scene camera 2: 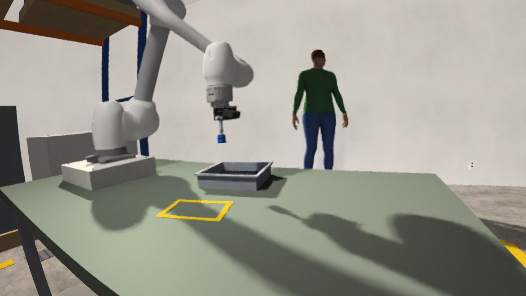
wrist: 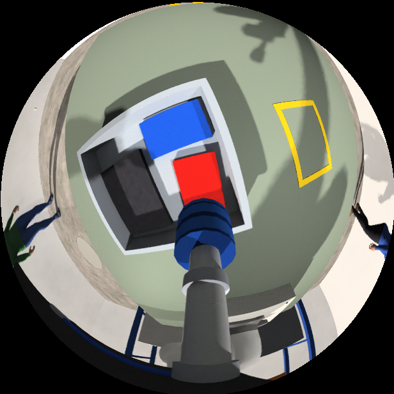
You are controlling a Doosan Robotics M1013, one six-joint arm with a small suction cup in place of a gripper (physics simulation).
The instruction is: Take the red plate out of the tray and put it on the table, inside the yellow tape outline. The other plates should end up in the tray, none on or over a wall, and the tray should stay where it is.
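Seen in the pictures: end effector, tool point: [scene camera 2: 221, 142]; arm's base, origin of the base link: [scene camera 2: 111, 159].
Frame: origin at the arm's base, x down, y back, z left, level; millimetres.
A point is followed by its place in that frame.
The grey tray [scene camera 2: 227, 183] @(x 58, y -622, z 108 mm) [wrist: 236, 170] stands on the table. In the wrist view, the red plate [wrist: 199, 175] lies in it near the right wall, partly hidden by the cup. The blue plate [wrist: 177, 127] lies in the upper part of the tray, and a black plate [wrist: 137, 195] lies at its left. The plates are hidden behind the tray wall in the scene view. My gripper, a blue suction cup [scene camera 2: 221, 139] [wrist: 205, 232], hangs above the tray with nothing on it. The yellow tape outline [scene camera 2: 189, 218] @(x 77, y -696, z -141 mm) [wrist: 295, 104] lies on the table, apart from the tray.
The tray walls stand up around the plates. The arm's base block [scene camera 2: 110, 172] @(x 25, y -182, z -96 mm) stands on the table at the left in the scene view. A person in a green top [scene camera 2: 318, 95] [wrist: 15, 235] stands beyond the table. Arm shadows cross the table and the tape outline.
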